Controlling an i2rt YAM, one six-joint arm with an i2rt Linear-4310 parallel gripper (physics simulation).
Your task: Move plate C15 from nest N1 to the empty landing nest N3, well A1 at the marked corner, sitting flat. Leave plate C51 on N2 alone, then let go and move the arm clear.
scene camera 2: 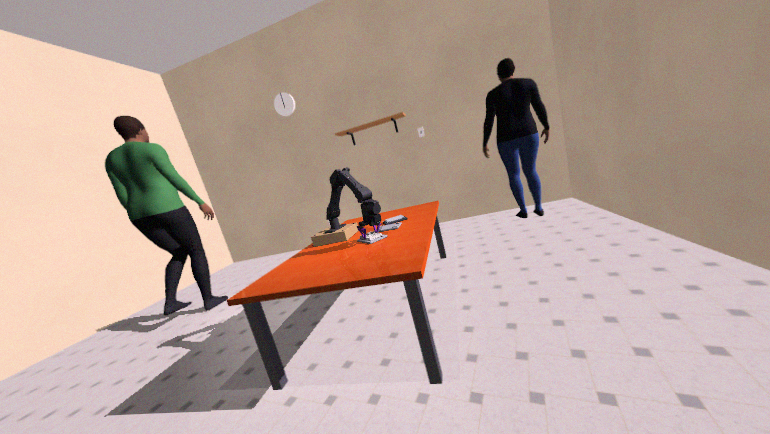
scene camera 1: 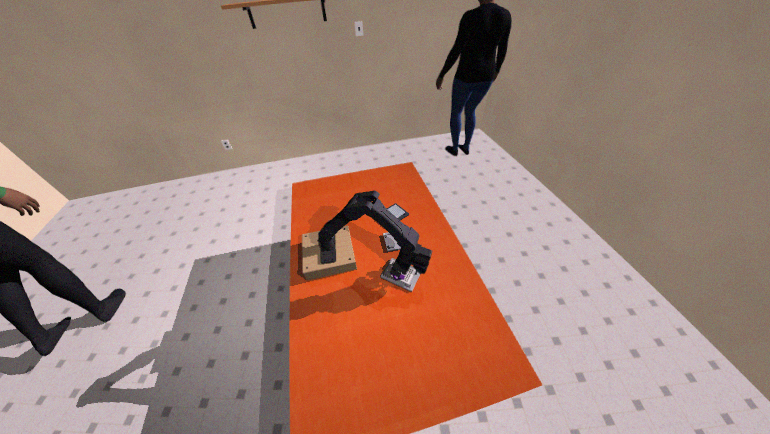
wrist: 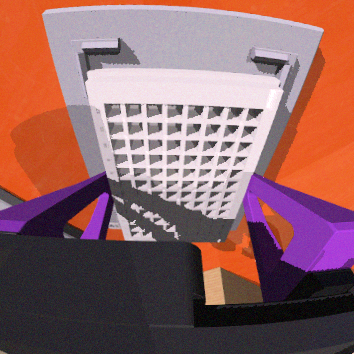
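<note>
White plate C15 (scene camera 1: pixel 410 274) (scene camera 2: pixel 372 235) (wrist: pixel 185 91) is gripped by its two long sides, wells up. My gripper (scene camera 1: pixel 401 273) (scene camera 2: pixel 369 231) (wrist: pixel 178 177) is shut on it with purple fingers. The plate is low over a grey nest (scene camera 2: pixel 383 237) (wrist: pixel 185 31) at the near end of the row. In the wrist view, the nest's two far corner blocks show beyond the plate's far edge. Whether the plate touches the nest floor is hard to tell. The marked corner and nest labels are not readable. The near end of the plate is shadowed and partly hidden.
Another nest (scene camera 1: pixel 389 243) (scene camera 2: pixel 390 226) is in the middle of the row. A flat item with a dark border (scene camera 1: pixel 397 210) (scene camera 2: pixel 396 219) lies at the far end. The arm's wooden base (scene camera 1: pixel 345 261) (scene camera 2: pixel 335 236) stands on the orange table (scene camera 1: pixel 399 366) (scene camera 2: pixel 345 274). Two people stand away from the table.
</note>
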